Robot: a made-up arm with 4 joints. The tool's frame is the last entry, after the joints.
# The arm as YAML. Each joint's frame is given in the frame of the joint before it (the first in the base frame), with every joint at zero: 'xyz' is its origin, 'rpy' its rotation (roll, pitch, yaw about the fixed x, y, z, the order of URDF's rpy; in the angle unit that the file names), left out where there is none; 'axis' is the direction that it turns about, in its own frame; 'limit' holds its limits. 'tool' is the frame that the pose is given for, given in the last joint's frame.
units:
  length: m
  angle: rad
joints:
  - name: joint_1
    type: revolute
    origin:
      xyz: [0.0, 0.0, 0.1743]
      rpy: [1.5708, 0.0, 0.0]
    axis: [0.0, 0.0, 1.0]
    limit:
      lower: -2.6
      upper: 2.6
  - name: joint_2
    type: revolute
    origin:
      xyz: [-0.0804, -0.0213, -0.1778]
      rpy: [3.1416, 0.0, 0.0]
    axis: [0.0, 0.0, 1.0]
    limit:
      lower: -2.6
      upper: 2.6
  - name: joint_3
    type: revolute
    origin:
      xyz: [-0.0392, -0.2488, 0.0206]
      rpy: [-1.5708, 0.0, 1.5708]
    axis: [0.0, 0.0, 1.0]
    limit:
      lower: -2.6
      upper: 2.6
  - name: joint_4
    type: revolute
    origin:
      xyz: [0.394, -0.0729, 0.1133]
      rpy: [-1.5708, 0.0, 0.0]
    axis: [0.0, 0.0, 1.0]
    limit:
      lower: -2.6
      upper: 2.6
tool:
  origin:
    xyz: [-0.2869, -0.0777, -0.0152]
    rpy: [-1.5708, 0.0, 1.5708]
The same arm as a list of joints. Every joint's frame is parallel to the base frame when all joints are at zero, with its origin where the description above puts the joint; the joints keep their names.
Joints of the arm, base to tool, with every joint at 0 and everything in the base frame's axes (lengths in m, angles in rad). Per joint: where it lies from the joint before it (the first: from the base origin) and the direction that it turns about. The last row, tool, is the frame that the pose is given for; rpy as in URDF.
joint_1: axis 0 -1 0 offset 0.0000 0.0000 0.1743
joint_2: axis 0 1 0 offset -0.0804 0.1778 -0.0213
joint_3: axis -1 0 0 offset -0.0392 0.0206 0.2488
joint_4: axis 0 -1 0 offset -0.1133 0.0729 -0.3940
tool: offset -0.0777 0.0152 0.2869 rpy 0.0000 0.0000 0.0000
Joint limits (rad, base to tool): -2.6000..2.6000 -2.6000..2.6000 -2.6000..2.6000 -2.6000..2.6000

